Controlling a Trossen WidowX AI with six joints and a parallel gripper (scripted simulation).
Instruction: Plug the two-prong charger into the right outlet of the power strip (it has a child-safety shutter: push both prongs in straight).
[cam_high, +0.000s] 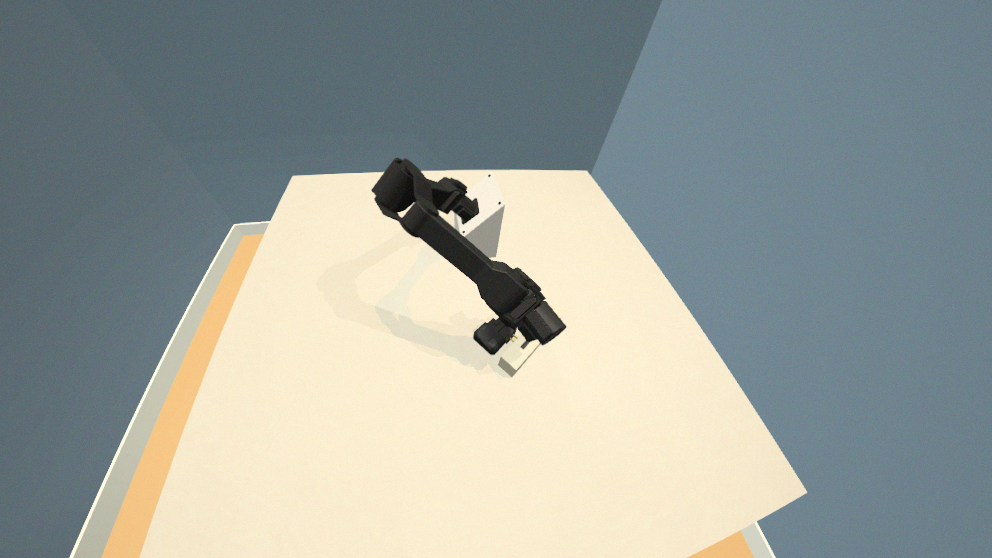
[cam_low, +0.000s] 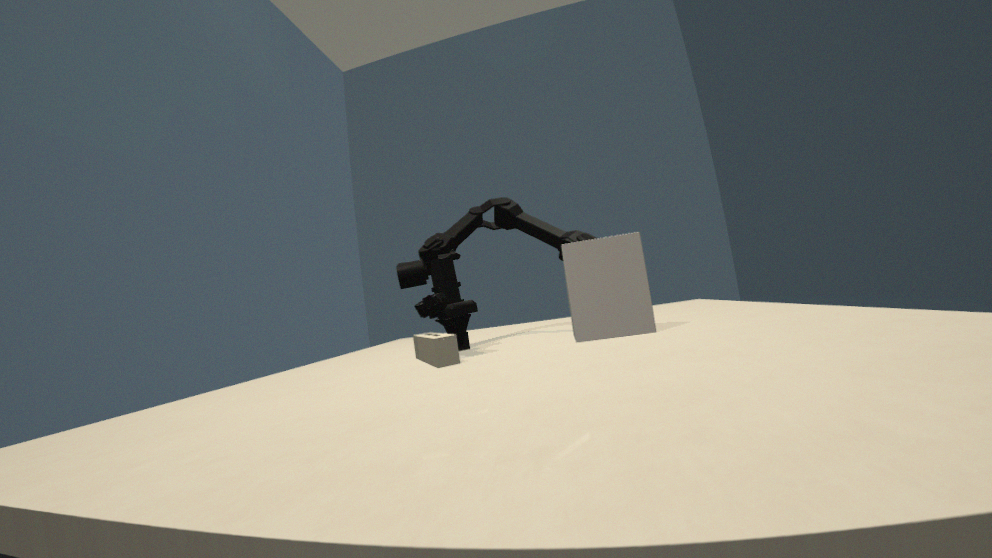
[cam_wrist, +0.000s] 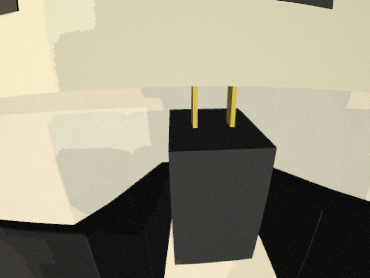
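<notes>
My gripper tip is 1 cm to the right of the black charger, 1 cm below it and 1 cm short of it.
</notes>
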